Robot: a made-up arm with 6 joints. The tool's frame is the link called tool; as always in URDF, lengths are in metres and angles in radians.
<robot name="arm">
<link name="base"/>
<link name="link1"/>
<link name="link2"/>
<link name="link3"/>
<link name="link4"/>
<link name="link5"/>
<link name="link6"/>
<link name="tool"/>
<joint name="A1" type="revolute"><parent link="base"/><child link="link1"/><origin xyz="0 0 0.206" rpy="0 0 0"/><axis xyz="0 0 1"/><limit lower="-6.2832" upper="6.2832" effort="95" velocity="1.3"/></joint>
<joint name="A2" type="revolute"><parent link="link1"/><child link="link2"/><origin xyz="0 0.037 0" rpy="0 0 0"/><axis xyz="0 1 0"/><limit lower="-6.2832" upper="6.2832" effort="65" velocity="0.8"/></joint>
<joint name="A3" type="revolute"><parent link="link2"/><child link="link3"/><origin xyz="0 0 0.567" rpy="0 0 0"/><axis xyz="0 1 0"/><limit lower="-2.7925" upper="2.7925" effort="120" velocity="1.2"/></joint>
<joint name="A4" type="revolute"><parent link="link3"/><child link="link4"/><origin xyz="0 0 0.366" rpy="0 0 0"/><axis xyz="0 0 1"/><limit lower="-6.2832" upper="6.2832" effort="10" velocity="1.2"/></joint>
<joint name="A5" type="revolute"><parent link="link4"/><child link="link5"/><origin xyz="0 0 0" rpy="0 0 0"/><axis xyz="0 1 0"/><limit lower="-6.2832" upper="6.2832" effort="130" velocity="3"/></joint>
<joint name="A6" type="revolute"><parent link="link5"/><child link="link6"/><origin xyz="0 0 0.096" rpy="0 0 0"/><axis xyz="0 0 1"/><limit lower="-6.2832" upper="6.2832" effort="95" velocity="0.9"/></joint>
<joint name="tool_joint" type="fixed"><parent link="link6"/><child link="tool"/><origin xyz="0 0 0" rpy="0 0 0"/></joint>
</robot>
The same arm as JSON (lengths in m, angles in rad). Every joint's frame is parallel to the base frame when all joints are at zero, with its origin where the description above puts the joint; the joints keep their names.
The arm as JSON. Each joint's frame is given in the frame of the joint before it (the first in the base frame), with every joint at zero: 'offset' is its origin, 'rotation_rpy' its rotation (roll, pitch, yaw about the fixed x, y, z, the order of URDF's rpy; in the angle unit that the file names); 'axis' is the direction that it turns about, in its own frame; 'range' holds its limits. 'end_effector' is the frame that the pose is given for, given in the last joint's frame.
{
  "length_unit": "m",
  "angle_unit": "rad",
  "chain": [
    {
      "id": "A1",
      "offset": [
        0.0,
        0.0,
        0.206
      ],
      "rotation_rpy": [
        0.0,
        0.0,
        0.0
      ],
      "axis": "+z",
      "range": [
        -6.2832,
        6.2832
      ]
    },
    {
      "id": "A2",
      "offset": [
        0.0,
        0.037,
        0.0
      ],
      "rotation_rpy": [
        0.0,
        0.0,
        0.0
      ],
      "axis": "+y",
      "range": [
        -6.2832,
        6.2832
      ]
    },
    {
      "id": "A3",
      "offset": [
        0.0,
        0.0,
        0.567
      ],
      "rotation_rpy": [
        0.0,
        0.0,
        0.0
      ],
      "axis": "+y",
      "range": [
        -2.7925,
        2.7925
      ]
    },
    {
      "id": "A4",
      "offset": [
        0.0,
        0.0,
        0.366
      ],
      "rotation_rpy": [
        0.0,
        0.0,
        0.0
      ],
      "axis": "+z",
      "range": [
        -6.2832,
        6.2832
      ]
    },
    {
      "id": "A5",
      "offset": [
        0.0,
        0.0,
        0.0
      ],
      "rotation_rpy": [
        0.0,
        0.0,
        0.0
      ],
      "axis": "+y",
      "range": [
        -6.2832,
        6.2832
      ]
    },
    {
      "id": "A6",
      "offset": [
        0.0,
        0.0,
        0.096
      ],
      "rotation_rpy": [
        0.0,
        0.0,
        0.0
      ],
      "axis": "+z",
      "range": [
        -6.2832,
        6.2832
      ]
    }
  ],
  "end_effector": {
    "offset": [
      0.0,
      0.0,
      0.0
    ],
    "rotation_rpy": [
      0.0,
      0.0,
      0.0
    ]
  }
}

